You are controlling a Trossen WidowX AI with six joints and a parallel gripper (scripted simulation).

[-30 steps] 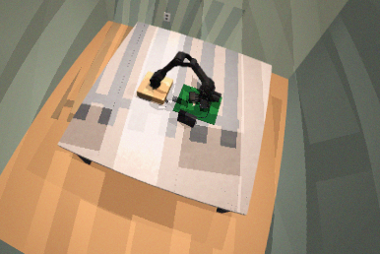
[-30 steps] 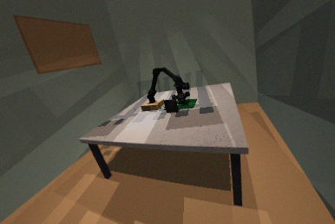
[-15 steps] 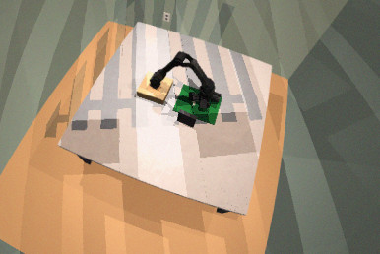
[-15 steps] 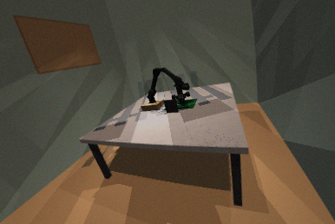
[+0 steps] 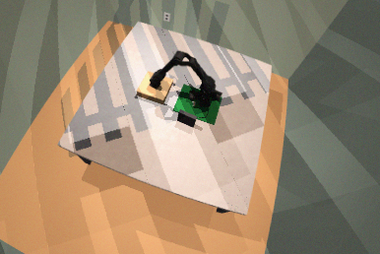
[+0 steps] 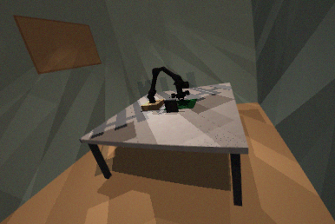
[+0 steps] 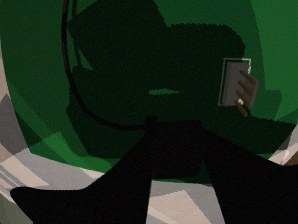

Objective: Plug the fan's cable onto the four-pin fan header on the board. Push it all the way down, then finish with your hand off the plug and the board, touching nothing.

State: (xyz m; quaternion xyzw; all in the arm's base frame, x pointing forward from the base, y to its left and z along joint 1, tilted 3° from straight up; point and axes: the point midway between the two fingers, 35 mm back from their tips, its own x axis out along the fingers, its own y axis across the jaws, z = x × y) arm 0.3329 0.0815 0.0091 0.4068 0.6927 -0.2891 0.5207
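The green circuit board is 20 mm to the right of my gripper tip and 40 mm below it. The rest, counted from my gripper tip: black fan plug 10 mm to the left; then black fan 200 mm to the right, 30 mm above; then four-pin fan header 30 mm behind, 40 mm to the right, 30 mm below.
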